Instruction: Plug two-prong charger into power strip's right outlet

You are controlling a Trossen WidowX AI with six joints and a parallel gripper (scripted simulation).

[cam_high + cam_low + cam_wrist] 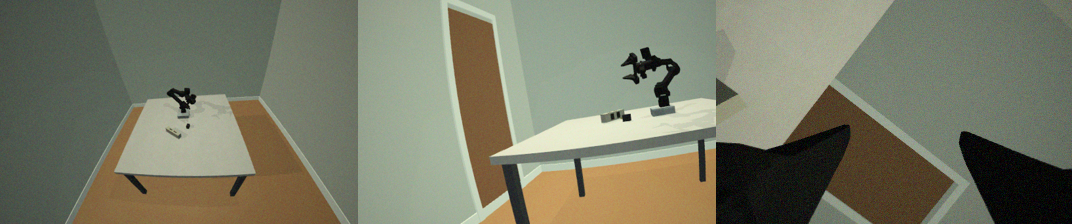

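Now: the two-prong charger 30 mm ahead of my gripper tip, 70 mm to the right of it and 270 mm below it.
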